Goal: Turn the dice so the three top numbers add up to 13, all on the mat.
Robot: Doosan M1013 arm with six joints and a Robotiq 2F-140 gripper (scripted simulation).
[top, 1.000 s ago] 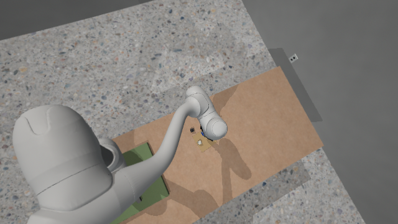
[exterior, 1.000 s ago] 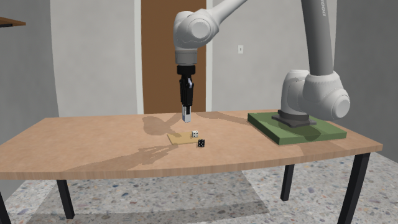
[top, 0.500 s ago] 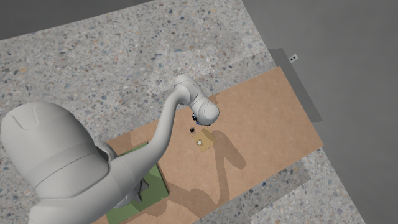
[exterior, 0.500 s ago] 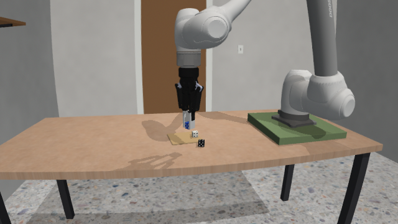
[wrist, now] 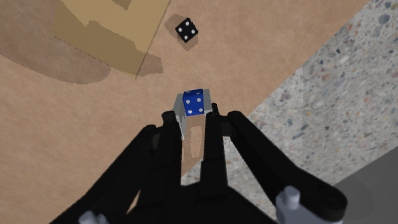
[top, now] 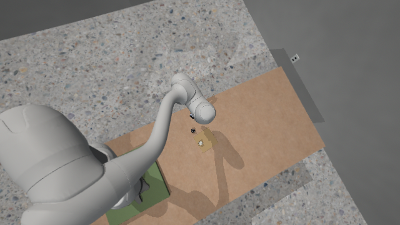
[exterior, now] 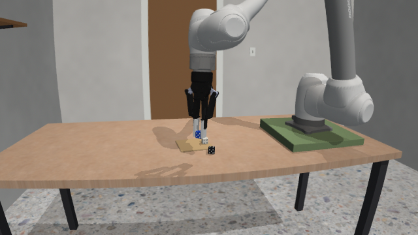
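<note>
Right now the blue die is 20 mm below my hand. The rest, counted from my hand: white die 70 mm behind, 160 mm to the right, 110 mm below; tan mat 20 mm behind, 160 mm to the right, 120 mm below; black die 60 mm behind, 50 mm to the right, 110 mm below.
</note>
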